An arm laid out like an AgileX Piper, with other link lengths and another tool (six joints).
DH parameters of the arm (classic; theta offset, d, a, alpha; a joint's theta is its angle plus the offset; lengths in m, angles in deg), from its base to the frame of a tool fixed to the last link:
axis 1: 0 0.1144 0 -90
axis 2: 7.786 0 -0.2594 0
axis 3: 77.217 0 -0.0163 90
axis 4: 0 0.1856 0 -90
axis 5: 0 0 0 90
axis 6: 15 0.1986 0.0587 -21.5
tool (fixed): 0 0.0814 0 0
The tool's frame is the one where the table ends.
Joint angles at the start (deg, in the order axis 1, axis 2, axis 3, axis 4, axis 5, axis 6):
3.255 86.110 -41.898 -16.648 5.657 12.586
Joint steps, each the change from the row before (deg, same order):
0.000 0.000 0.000 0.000 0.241 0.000
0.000 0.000 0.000 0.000 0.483 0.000
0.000 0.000 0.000 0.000 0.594 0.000
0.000 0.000 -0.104 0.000 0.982 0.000
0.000 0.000 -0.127 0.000 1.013 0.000
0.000 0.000 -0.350 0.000 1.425 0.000
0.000 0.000 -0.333 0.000 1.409 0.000
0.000 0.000 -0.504 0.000 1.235 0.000
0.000 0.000 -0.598 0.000 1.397 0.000
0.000 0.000 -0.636 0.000 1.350 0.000
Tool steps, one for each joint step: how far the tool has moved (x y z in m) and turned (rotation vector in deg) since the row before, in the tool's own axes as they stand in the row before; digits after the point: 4 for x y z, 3 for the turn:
0.0010 -0.0004 -0.0003 0.112 0.199 0.078
0.0020 -0.0009 -0.0007 0.224 0.398 0.157
0.0025 -0.0011 -0.0009 0.275 0.490 0.193
0.0033 -0.0016 -0.0014 0.435 0.713 0.285
0.0033 -0.0017 -0.0014 0.445 0.718 0.288
0.0033 -0.0021 -0.0018 0.592 0.850 0.353
0.0034 -0.0021 -0.0019 0.588 0.852 0.355
0.0013 -0.0015 -0.0015 0.473 0.548 0.249
0.0013 -0.0016 -0.0017 0.529 0.593 0.277
0.0008 -0.0015 -0.0017 0.499 0.518 0.255

